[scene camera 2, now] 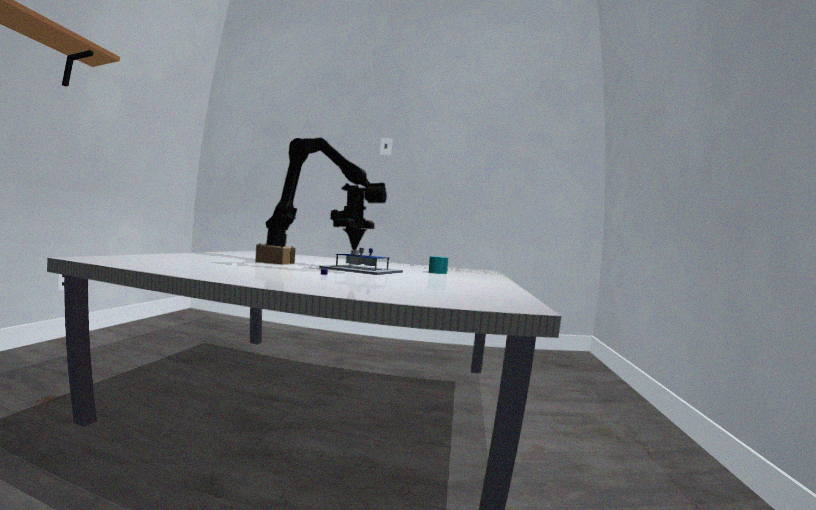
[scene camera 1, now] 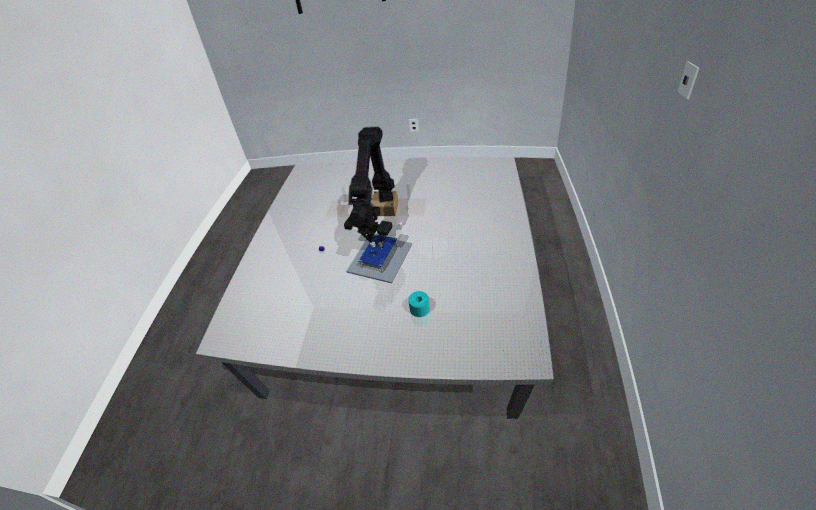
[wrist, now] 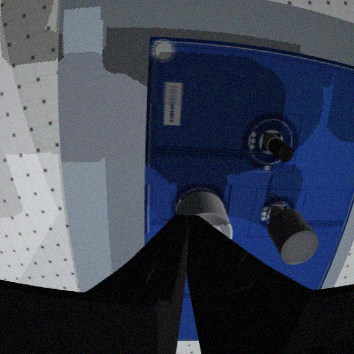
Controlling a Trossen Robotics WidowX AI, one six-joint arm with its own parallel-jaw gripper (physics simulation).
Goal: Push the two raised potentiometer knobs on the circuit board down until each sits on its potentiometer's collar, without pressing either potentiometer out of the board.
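Places are measured from the arm's base along level axes (x ahead, y left, z up), in millimetres.
Pixels of known places: gripper, fingertip midpoint: (scene camera 2: pixel 354 249) (scene camera 1: pixel 371 241) (wrist: pixel 185 226); arm's base at its link origin: (scene camera 2: pixel 275 245) (scene camera 1: pixel 386 197).
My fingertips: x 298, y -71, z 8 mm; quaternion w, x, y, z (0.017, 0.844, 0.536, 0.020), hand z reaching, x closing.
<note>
Ahead of a thing's pixels: the offset from my fingertips to its top centre. Level surfaces: height alone.
The blue circuit board (scene camera 1: pixel 376 259) (wrist: pixel 210 95) stands raised on thin legs. In the wrist view, a wide light-grey knob @[5 mm left, 7 mm ahead, 0 mm up] (wrist: pixel 200 202) sits near the board's left side, partly hidden by the fingertips. A dark grey knob @[36 mm left, 23 mm ahead, 7 mm up] (scene camera 2: pixel 361 250) (wrist: pixel 299 245) stands tall to its right, with part of its potentiometer showing beneath it. A thin dark shaft @[42 mm left, 10 mm back, 4 mm down] (wrist: pixel 281 149) rises from a ringed potentiometer further up. A small blue knob @[5 mm left, 56 mm ahead, 8 mm up] (scene camera 2: pixel 370 250) stands at the board's right in scene view 2. My gripper (scene camera 2: pixel 355 248) (wrist: pixel 185 226) is shut and empty, pointing down with its tips at the light-grey knob; contact is unclear.
A grey base plate (scene camera 1: pixel 391 273) (wrist: pixel 85 125) lies under the board. A teal cylinder @[158 mm left, 309 mm ahead, 9 mm down] (scene camera 1: pixel 419 305) (scene camera 2: pixel 438 265) stands beyond it on the white table @[69 mm down] (scene camera 1: pixel 481 336). A small purple object @[231 mm right, 66 mm back, 54 mm down] (scene camera 1: pixel 321 248) (scene camera 2: pixel 323 271) lies to one side. A wooden block (scene camera 2: pixel 275 253) is at the arm's base.
</note>
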